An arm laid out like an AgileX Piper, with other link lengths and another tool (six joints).
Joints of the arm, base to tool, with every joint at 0 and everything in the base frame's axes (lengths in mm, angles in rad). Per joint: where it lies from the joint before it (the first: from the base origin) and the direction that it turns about. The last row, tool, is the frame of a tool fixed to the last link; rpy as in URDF.
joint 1: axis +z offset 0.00 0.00 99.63
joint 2: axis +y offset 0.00 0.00 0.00
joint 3: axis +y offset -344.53 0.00 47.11
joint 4: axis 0.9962 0 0.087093 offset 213.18 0.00 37.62
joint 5: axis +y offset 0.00 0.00 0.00
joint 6: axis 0.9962 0 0.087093 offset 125.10 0.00 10.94
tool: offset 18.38 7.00 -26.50 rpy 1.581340 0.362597 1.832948
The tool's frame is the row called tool.
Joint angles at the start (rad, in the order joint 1, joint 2, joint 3, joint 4, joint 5, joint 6): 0.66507, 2.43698, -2.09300, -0.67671, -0.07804, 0.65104
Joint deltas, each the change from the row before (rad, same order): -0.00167, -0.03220, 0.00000, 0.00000, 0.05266, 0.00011; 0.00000, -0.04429, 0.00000, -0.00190, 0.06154, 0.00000; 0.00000, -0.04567, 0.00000, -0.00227, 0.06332, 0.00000; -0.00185, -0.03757, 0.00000, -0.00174, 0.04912, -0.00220; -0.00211, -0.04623, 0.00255, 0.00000, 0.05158, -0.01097; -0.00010, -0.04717, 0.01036, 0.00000, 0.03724, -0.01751
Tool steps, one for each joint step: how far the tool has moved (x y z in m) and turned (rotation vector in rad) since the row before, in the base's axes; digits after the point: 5 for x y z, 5 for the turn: -0.00058, -0.00776, 0.01496, -0.01157, 0.00220, -0.03372; -0.00281, -0.00919, 0.02149, -0.00983, -0.00304, -0.03741; -0.00388, -0.01021, 0.02185, -0.00889, -0.00240, -0.03895; -0.00327, -0.00959, 0.01798, -0.00633, -0.00399, -0.03193; -0.00520, -0.01165, 0.02165, -0.00885, -0.00998, -0.03227; -0.00732, -0.01035, 0.02038, -0.01069, -0.01526, -0.02003
